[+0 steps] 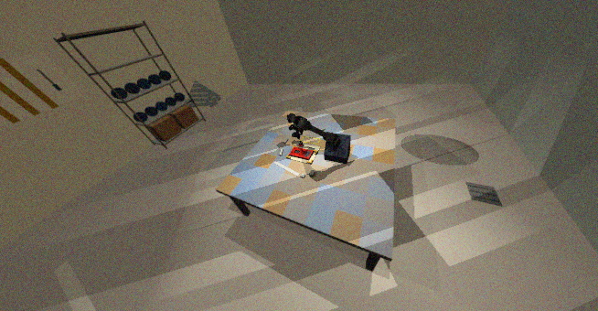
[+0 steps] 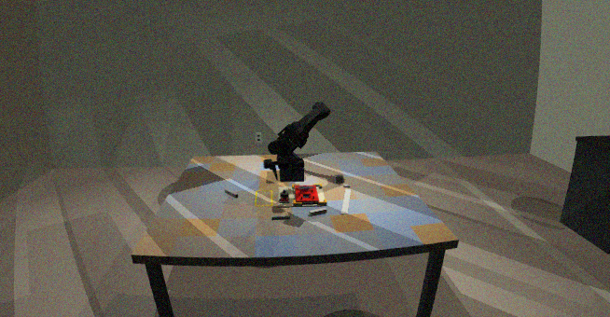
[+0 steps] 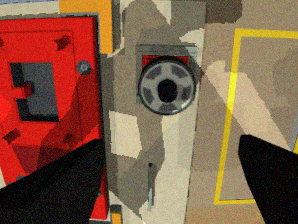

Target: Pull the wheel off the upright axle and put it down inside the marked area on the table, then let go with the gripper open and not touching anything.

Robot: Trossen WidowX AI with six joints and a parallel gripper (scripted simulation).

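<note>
Now: the dark wheel 70 mm below my gripper tip and 10 mm ahead of it. Also, from my gripper tip: grey cube (280 mm to the left, 260 mm behind, 90 mm below); pale base plate (100 mm below, 90 mm to the left, 60 mm behind); pale bar (160 mm to the left, 140 mm ahead, 100 mm below).
</note>
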